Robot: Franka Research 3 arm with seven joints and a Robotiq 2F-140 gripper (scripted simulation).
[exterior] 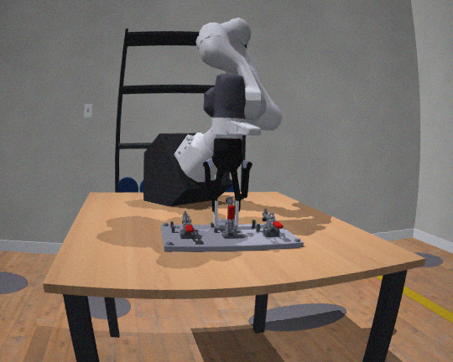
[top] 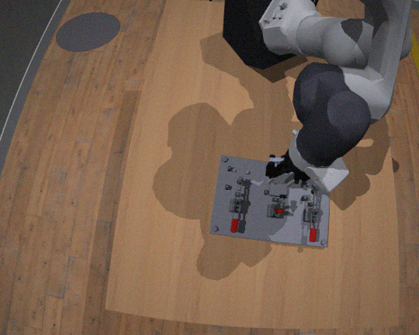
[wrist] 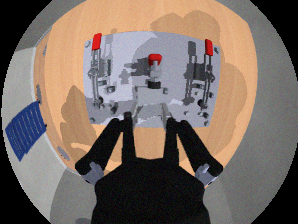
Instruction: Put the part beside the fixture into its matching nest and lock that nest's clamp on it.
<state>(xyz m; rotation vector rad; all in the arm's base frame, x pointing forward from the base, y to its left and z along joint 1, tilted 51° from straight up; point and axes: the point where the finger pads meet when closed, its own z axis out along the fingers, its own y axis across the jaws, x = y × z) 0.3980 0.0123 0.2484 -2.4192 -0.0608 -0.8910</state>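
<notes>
Right now the grey part is 30 mm below my hand. Round my hand: grey fixture plate 60 mm ahead, 10 mm to the left, 50 mm below.
</notes>
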